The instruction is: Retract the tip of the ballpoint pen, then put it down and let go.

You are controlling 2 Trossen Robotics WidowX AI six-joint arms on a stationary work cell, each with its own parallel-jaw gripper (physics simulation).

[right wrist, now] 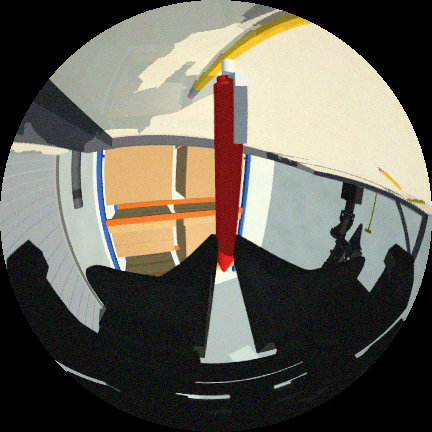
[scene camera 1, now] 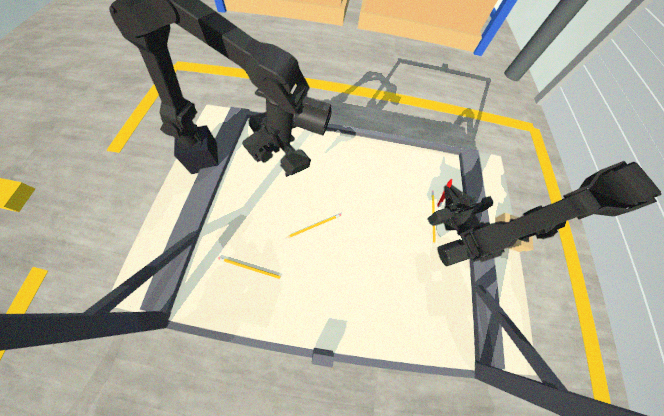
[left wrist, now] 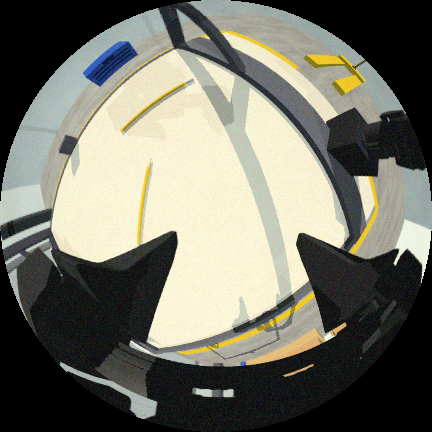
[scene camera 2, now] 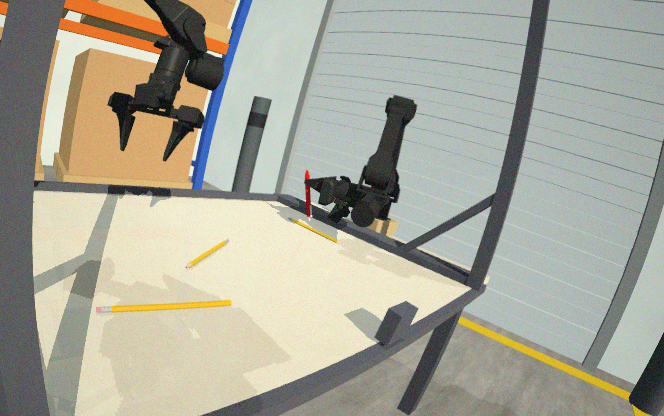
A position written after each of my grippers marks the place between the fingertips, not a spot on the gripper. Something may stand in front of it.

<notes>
My left gripper [scene camera 2: 142, 155] is open, holding nothing. I also see my right gripper [scene camera 1: 447, 185], a red ballpoint pen [right wrist: 230, 89] and a dark metal frame [scene camera 2: 315, 384].
My left gripper is seen too in the right wrist view [right wrist: 354, 219], in scene camera 1 [scene camera 1: 277, 164] and in the left wrist view [left wrist: 240, 238]. My right gripper is seen too in the right wrist view [right wrist: 224, 240] and in scene camera 2 [scene camera 2: 305, 181]. The left wrist view misses the red ballpoint pen, which is hidden by my left gripper.
</notes>
